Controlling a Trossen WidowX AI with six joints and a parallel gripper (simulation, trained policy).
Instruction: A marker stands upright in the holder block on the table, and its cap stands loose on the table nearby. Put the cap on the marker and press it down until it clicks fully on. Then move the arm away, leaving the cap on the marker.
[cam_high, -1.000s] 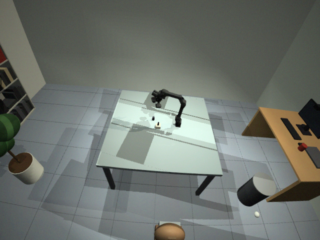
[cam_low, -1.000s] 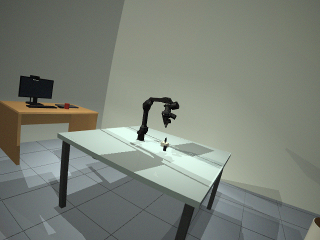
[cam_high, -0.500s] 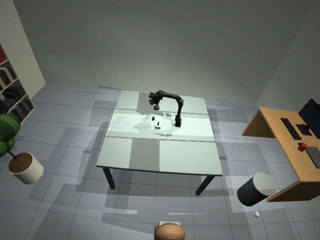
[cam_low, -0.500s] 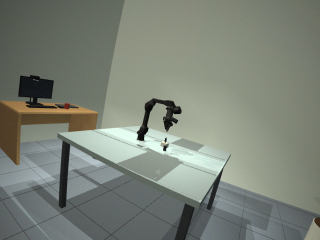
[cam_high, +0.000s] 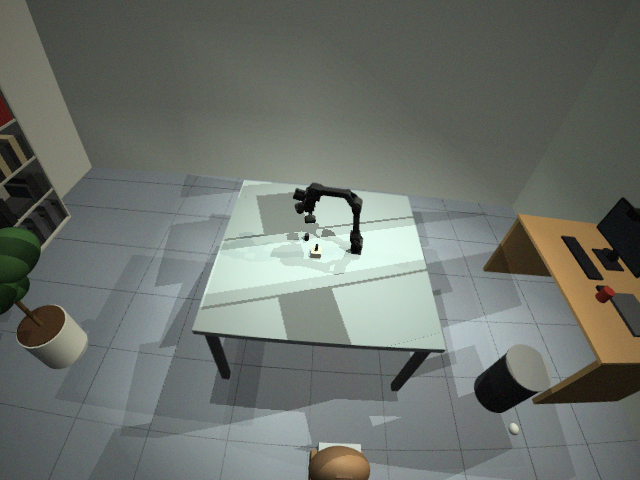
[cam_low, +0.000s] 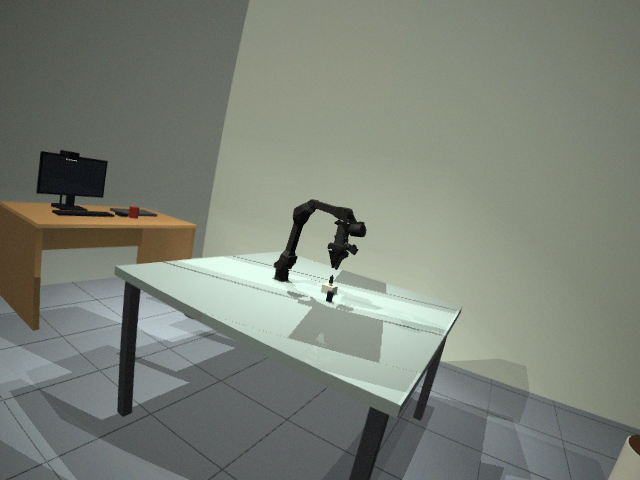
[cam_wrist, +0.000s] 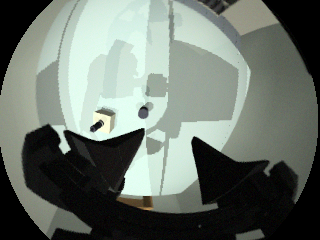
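The dark marker cap is 140 mm below my gripper tip, 40 mm to the left of it and 10 mm behind it. Also, from my gripper tip: holder block 160 mm to the left, 140 mm below, 80 mm behind.
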